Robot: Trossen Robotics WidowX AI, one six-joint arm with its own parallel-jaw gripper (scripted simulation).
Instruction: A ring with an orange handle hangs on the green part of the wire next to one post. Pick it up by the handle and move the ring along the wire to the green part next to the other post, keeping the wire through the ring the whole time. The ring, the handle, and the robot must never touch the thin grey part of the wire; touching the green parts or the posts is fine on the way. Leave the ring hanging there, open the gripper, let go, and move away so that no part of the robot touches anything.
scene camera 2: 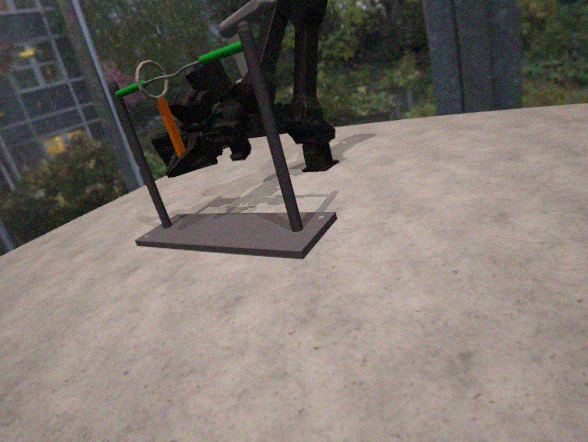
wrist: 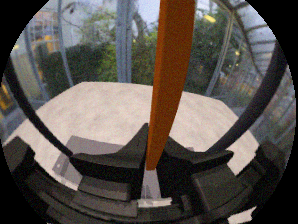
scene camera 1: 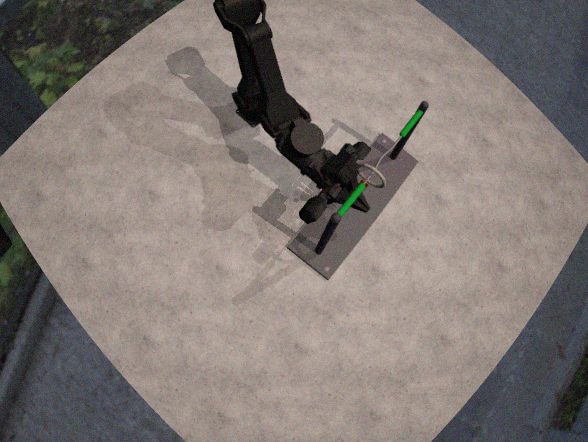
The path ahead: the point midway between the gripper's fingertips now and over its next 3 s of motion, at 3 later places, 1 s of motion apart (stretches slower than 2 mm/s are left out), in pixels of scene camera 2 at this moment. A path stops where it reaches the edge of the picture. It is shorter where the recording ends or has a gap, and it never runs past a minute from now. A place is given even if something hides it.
My gripper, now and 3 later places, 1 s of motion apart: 168,175; 180,175; 209,171; 217,167
